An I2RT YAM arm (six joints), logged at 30 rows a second.
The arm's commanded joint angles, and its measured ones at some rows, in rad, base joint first. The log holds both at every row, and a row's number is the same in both.
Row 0, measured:
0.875 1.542 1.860 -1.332 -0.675 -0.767
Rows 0 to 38, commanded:
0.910 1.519 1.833 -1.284 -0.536 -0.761
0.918 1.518 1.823 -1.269 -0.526 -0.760
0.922 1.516 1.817 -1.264 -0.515 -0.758
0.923 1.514 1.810 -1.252 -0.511 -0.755
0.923 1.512 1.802 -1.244 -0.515 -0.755
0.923 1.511 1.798 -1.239 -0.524 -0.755
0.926 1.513 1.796 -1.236 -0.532 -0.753
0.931 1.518 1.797 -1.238 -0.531 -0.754
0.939 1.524 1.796 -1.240 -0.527 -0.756
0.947 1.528 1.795 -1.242 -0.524 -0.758
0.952 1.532 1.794 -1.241 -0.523 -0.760
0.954 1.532 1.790 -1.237 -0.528 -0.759
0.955 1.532 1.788 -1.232 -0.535 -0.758
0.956 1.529 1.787 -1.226 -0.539 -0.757
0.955 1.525 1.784 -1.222 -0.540 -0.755
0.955 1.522 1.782 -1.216 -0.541 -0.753
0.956 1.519 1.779 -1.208 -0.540 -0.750
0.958 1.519 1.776 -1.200 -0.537 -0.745
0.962 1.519 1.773 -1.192 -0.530 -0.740
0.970 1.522 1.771 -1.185 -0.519 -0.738
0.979 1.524 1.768 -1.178 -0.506 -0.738
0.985 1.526 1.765 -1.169 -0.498 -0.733
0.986 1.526 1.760 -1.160 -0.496 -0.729
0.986 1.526 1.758 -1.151 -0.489 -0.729
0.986 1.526 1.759 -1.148 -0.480 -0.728
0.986 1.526 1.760 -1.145 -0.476 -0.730
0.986 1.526 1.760 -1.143 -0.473 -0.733
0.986 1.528 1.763 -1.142 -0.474 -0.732
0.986 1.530 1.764 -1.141 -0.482 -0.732
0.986 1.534 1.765 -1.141 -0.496 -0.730
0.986 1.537 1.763 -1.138 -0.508 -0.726
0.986 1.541 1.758 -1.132 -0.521 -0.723
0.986 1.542 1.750 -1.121 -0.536 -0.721
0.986 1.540 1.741 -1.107 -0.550 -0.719
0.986 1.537 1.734 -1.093 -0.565 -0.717
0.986 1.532 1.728 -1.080 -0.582 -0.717
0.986 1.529 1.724 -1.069 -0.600 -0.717
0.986 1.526 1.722 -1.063 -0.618 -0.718
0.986 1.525 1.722 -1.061 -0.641 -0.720
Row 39, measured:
0.969 1.506 1.743 -1.197 -0.531 -0.735
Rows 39 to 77, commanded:
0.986 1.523 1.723 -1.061 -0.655 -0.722
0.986 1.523 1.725 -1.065 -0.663 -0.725
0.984 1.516 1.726 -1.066 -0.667 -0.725
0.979 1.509 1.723 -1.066 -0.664 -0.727
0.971 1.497 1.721 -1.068 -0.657 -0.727
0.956 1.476 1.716 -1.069 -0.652 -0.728
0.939 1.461 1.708 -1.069 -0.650 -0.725
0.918 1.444 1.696 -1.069 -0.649 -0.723
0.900 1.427 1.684 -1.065 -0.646 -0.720
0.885 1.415 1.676 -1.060 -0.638 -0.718
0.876 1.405 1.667 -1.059 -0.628 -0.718
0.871 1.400 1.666 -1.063 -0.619 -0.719
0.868 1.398 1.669 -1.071 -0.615 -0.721
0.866 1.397 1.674 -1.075 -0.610 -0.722
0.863 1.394 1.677 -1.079 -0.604 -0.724
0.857 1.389 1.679 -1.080 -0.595 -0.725
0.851 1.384 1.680 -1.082 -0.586 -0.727
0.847 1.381 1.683 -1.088 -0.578 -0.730
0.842 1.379 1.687 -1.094 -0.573 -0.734
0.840 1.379 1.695 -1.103 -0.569 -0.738
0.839 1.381 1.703 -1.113 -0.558 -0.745
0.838 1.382 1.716 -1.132 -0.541 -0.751
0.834 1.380 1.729 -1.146 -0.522 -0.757
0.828 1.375 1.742 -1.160 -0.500 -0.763
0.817 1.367 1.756 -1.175 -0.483 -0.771
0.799 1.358 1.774 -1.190 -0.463 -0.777
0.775 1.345 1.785 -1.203 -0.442 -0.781
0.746 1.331 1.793 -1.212 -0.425 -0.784
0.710 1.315 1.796 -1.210 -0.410 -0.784
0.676 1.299 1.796 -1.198 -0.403 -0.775
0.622 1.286 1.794 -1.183 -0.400 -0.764
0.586 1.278 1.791 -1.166 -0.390 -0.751
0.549 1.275 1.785 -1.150 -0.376 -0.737
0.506 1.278 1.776 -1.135 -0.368 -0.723
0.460 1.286 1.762 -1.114 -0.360 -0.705
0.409 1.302 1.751 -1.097 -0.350 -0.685
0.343 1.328 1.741 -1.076 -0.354 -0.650
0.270 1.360 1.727 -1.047 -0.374 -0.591
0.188 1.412 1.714 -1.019 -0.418 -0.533
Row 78, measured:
0.401 1.288 1.760 -1.129 -0.402 -0.713
